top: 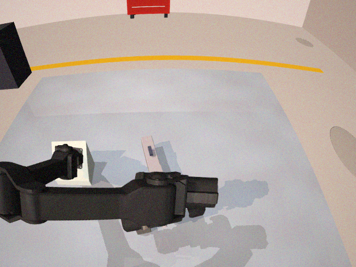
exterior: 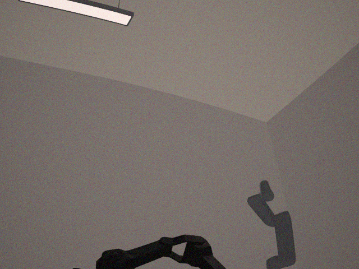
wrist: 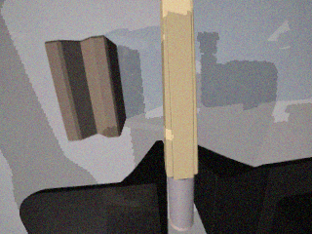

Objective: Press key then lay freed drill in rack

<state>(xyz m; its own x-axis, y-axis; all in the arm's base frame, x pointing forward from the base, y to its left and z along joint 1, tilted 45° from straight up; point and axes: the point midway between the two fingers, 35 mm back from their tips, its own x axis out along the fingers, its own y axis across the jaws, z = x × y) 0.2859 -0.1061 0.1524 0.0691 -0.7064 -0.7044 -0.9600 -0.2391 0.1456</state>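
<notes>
The drill lies 1 cm behind my gripper tip, 4 cm to the left of it and 3 cm above it. Also, from my gripper tip: dark key 4 cm behind, 23 cm to the left, 1 cm below; then brown grooved rack 6 cm behind, 2 cm to the left, 4 cm below; then grey block 4 cm behind, 20 cm to the left, 2 cm below.
</notes>
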